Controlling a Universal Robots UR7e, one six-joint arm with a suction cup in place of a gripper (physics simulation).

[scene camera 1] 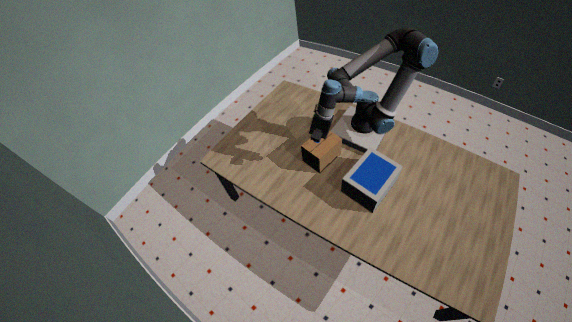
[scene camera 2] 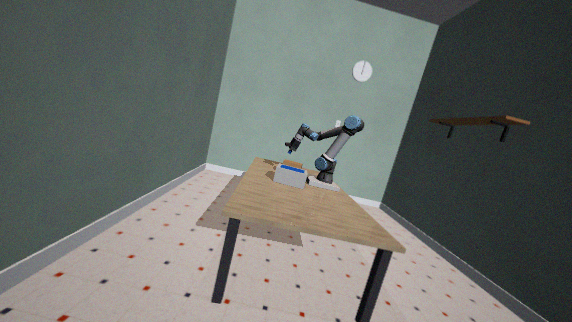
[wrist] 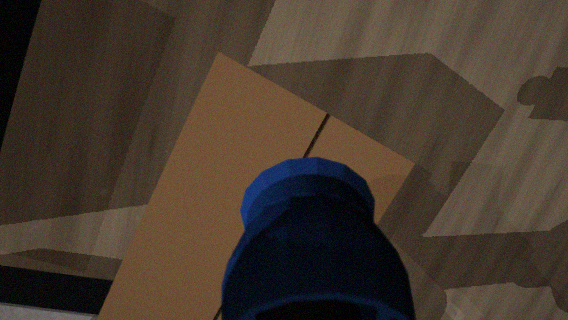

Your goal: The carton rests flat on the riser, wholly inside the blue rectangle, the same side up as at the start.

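Where they show: hand, its tool point: (scene camera 2: 289, 153) (wrist: 307, 216); arm's base, origin of its link: (scene camera 1: 363, 124) (scene camera 2: 324, 180).
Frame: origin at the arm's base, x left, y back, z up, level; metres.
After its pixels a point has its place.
The brown carton (scene camera 1: 328, 151) @[x -0.120, y -0.326, z 0.079 m] (scene camera 2: 293, 163) @[x -0.127, y -0.294, z 0.083 m] (wrist: 190, 200) @[x -0.134, y -0.315, z 0.087 m] rests on the table beside the riser, apart from it, with a dark seam line along its top. The grey riser (scene camera 1: 357, 193) @[x 0.082, y -0.493, z 0.039 m] (scene camera 2: 289, 178) @[x 0.223, y -0.415, z 0.014 m] stands on the table with the blue rectangle (scene camera 1: 372, 173) @[x 0.125, y -0.385, z 0.078 m] (scene camera 2: 292, 169) @[x 0.150, y -0.384, z 0.076 m] on its top; no carton is on it. My suction gripper (scene camera 1: 316, 141) @[x -0.175, y -0.346, z 0.165 m] (scene camera 2: 290, 152) is off and holds nothing. In the second scene view it hangs a little above the carton. In the wrist view its blue cup (wrist: 307, 175) covers part of the carton's top and seam.
The wooden table (scene camera 1: 440, 220) @[x 0.530, y -0.465, z -0.043 m] (scene camera 2: 300, 210) @[x 0.711, y -0.471, z -0.043 m] carries the arm's pale base plate (scene camera 1: 356, 136) @[x -0.017, y -0.112, z 0.003 m] (scene camera 2: 322, 184) @[x 0.125, y -0.073, z -0.010 m], close behind the carton and riser. A wall shelf (scene camera 2: 480, 120) is on the right wall, well away from the arm. Shadows of the arm fall across the table.
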